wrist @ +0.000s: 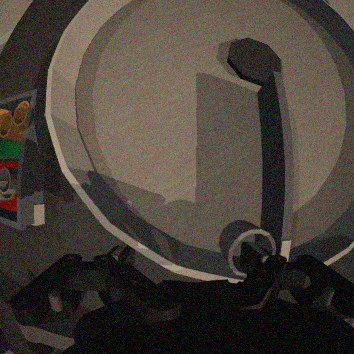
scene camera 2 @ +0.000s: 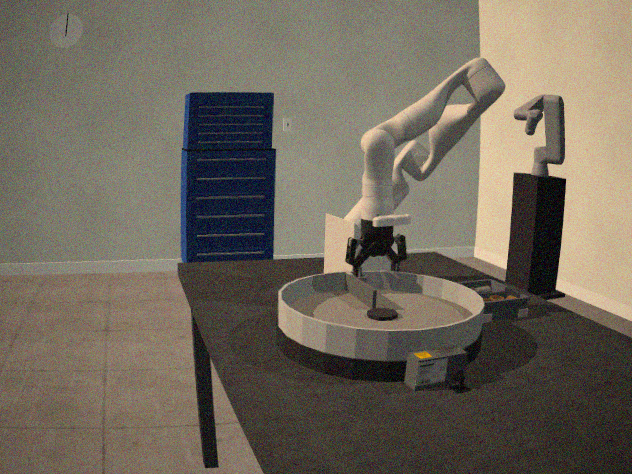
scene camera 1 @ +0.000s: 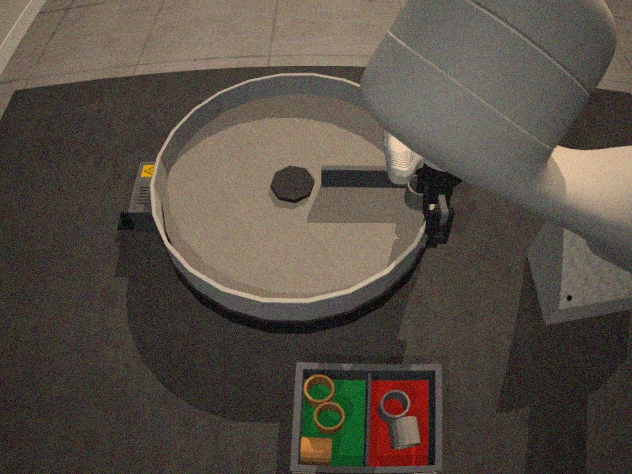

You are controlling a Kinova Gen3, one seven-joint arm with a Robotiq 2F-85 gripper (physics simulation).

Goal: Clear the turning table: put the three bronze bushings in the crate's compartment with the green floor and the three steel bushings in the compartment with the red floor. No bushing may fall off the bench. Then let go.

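Frame: origin at the arm's base, x ahead, y left, z up, level; metres.
Seen in the pictures: gripper, fingertip midpoint: [wrist: 188, 254] [scene camera 2: 376, 280] [scene camera 1: 425, 217]; arm's base, link origin: [scene camera 2: 354, 232].
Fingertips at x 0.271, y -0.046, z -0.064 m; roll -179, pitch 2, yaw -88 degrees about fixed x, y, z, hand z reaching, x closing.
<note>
Offsets run from my fingertips to a thing's top centre. "pt": to the spot under its first point.
A steel bushing @[dz +0.016, dx +0.006, dy -0.047 m] [scene camera 1: 416, 201] [wrist: 254, 232] stands upright on the turning table [scene camera 1: 229, 244] [scene camera 2: 342, 341] [wrist: 145, 100], beside the outer end of the dark bar. My gripper [scene camera 1: 433, 206] [scene camera 2: 376, 270] [wrist: 188, 254] is open and empty above the table's rim; in the wrist view its right fingertip overlaps the bushing. In the crate @[dz -0.025, dx +0.079, dy +0.281 m] [scene camera 1: 294, 418] [scene camera 2: 515, 308], two bronze bushings @[dz -0.031, dx +0.142, dy +0.239 m] [scene camera 1: 319, 376] @[dz -0.031, dx +0.128, dy +0.277 m] [scene camera 1: 329, 403] stand upright and one bronze bushing @[dz -0.031, dx +0.143, dy +0.323 m] [scene camera 1: 316, 450] lies on the green floor. On the red floor, one steel bushing @[dz -0.031, dx +0.045, dy +0.260 m] [scene camera 1: 394, 391] stands upright and another steel bushing @[dz -0.031, dx +0.031, dy +0.298 m] [scene camera 1: 405, 432] lies against it. The arm hides part of the gripper in scene view 1.
A raised bar @[pt dz +0.004, dx +0.100, dy -0.064 m] [scene camera 1: 354, 177] [scene camera 2: 362, 289] [wrist: 273, 165] runs from near the dark hub @[dz -0.014, dx +0.191, dy -0.066 m] [scene camera 1: 292, 183] [scene camera 2: 382, 314] [wrist: 254, 61] to the rim. A high wall surrounds the turning table. A box with a yellow label @[pt dz -0.017, dx +0.430, dy -0.051 m] [scene camera 1: 140, 191] [scene camera 2: 427, 371] stands outside the wall.
</note>
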